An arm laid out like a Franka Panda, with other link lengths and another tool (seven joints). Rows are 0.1 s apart.
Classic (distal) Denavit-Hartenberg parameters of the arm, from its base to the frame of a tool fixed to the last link. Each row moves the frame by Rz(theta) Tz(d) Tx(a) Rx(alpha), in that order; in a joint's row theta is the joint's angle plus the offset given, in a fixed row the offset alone. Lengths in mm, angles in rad.
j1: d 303.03  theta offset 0  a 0  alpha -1.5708
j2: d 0  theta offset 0  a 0  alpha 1.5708
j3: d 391.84  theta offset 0  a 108.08  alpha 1.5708
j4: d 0  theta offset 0  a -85.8  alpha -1.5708
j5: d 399.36  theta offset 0  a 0  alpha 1.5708
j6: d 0  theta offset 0  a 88  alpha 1.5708
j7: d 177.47  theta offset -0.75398  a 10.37  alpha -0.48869
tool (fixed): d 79.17  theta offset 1.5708  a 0  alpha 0
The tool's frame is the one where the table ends.
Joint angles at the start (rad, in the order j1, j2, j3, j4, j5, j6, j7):
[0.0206, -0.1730, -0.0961, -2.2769, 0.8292, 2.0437, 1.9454]
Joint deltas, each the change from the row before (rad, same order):
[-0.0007, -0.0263, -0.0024, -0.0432, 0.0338, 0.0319, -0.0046]
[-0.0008, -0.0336, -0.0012, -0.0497, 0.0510, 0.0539, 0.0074]
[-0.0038, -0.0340, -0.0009, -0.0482, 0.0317, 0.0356, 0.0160]
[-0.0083, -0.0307, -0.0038, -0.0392, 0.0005, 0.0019, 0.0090]
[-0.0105, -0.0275, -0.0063, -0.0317, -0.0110, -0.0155, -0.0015]
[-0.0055, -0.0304, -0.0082, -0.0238, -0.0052, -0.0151, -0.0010]
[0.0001, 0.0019, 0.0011, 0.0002, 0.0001, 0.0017, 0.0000]
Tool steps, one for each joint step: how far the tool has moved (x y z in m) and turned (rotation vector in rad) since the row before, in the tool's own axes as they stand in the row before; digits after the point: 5 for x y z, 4 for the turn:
[0.00551, -0.00253, 0.00433, -0.0268, -0.0297, 0.0138]
[0.00379, -0.00145, 0.00137, -0.0409, -0.0552, 0.0299]
[0.00820, -0.00424, 0.00240, -0.0327, -0.0349, 0.0350]
[0.01283, -0.00753, 0.00237, -0.0121, -0.0032, 0.0204]
[0.01387, -0.00815, 0.00169, -0.0031, 0.0103, 0.0064]
[0.01256, -0.00249, -0.00074, -0.0076, 0.0033, -0.0024]
[-0.00064, -0.00034, 0.00057, 0.0011, 0.0002, 0.0009]

